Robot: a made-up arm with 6 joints. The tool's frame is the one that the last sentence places. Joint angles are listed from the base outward.
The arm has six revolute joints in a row. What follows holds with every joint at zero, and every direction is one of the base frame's.
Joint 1 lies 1 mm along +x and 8 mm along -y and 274 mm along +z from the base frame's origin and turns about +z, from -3.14 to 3.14 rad.
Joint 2 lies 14 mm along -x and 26 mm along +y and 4 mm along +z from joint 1 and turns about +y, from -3.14 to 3.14 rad.
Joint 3 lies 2 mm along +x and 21 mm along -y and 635 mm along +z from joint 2 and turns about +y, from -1.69 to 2.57 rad.
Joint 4 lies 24 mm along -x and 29 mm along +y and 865 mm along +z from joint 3 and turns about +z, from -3.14 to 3.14 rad.
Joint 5 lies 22 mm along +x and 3 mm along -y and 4 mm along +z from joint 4 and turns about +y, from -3.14 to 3.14 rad.
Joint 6 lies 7 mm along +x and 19 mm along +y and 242 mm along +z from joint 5 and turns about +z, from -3.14 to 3.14 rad.
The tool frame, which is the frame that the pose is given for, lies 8 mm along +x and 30 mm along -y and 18 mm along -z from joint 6; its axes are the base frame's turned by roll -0.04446, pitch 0.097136 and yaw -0.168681 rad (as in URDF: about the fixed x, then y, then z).
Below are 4 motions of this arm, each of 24 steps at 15 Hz.
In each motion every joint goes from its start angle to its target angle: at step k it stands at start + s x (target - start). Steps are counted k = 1, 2, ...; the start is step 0. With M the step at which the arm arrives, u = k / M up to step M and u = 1 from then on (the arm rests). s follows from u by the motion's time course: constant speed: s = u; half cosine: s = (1 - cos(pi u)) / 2; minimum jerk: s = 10 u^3 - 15 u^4 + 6 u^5.
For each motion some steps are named. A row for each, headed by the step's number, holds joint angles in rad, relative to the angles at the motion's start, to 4 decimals.
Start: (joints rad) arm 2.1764 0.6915 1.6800 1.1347 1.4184 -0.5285
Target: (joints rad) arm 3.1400 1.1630 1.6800 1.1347 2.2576 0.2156
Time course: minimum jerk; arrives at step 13
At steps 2, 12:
2: 0.0275 0.0135 0.0000 0.0000 0.0239 0.0212
12: 0.9597 0.4696 0.0000 0.0000 0.8358 0.7411

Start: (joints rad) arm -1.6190 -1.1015 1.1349 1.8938 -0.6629 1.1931
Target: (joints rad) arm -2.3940 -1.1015 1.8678 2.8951 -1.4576 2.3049
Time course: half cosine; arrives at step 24
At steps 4, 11, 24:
4: -0.0519 0.0000 0.0491 0.0671 -0.0532 0.0745
11: -0.3369 0.0000 0.3186 0.4353 -0.3455 0.4833
24: -0.7750 0.0000 0.7329 1.0013 -0.7947 1.1118

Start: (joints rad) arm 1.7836 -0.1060 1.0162 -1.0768 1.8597 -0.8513
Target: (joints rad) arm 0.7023 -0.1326 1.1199 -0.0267 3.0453 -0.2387
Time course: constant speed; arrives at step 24
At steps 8, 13, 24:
8: -0.3604 -0.0089 0.0346 0.3500 0.3952 0.2042
13: -0.5857 -0.0144 0.0562 0.5688 0.6422 0.3318
24: -1.0813 -0.0266 0.1037 1.0501 1.1856 0.6126

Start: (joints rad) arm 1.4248 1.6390 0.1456 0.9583 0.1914 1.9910
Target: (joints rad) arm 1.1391 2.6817 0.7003 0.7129 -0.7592 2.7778
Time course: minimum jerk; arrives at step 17
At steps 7, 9, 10, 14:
7: -0.0966 0.3524 0.1875 -0.0829 -0.3213 0.2659
9: -0.1586 0.5787 0.3079 -0.1362 -0.5276 0.4367
10: -0.1891 0.6903 0.3672 -0.1625 -0.6293 0.5209
14: -0.2739 0.9995 0.5317 -0.2352 -0.9112 0.7542

